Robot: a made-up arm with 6 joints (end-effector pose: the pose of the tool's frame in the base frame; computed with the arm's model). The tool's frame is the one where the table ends. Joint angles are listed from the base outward.
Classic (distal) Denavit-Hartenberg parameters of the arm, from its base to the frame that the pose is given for. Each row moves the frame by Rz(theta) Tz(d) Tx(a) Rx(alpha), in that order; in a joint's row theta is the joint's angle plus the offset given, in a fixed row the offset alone. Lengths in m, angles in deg.
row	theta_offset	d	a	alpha
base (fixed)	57.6	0	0.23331	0
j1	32.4	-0.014	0.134	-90
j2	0	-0.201	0.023	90
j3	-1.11	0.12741	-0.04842	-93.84
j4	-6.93	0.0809	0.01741	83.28
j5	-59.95	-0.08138	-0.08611	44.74
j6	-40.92	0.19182	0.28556	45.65
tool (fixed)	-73.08	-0.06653	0	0
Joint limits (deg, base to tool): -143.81..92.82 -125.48..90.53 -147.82..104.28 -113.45..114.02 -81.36..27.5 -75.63..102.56
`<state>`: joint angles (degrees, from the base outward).
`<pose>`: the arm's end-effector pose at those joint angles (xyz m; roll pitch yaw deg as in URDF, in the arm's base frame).
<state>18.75 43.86 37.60 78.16 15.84 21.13</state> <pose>0.3604 0.5596 -0.0281 -56.53 -12.17 -24.64</pose>
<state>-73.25 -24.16 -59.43 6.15 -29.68 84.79</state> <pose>0.2441 0.0114 0.3049 102.15 45.85 -95.91</pose>
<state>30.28 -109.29 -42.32 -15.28 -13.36 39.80</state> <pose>0.3435 0.2950 -0.1877 -136.92 -15.97 81.30</pose>
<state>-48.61 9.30 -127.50 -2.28 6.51 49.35</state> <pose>0.3331 0.1414 0.2433 88.85 43.87 -135.78</pose>
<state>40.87 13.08 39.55 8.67 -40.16 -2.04</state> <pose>0.4397 0.4578 0.0815 -8.66 74.83 -59.97</pose>
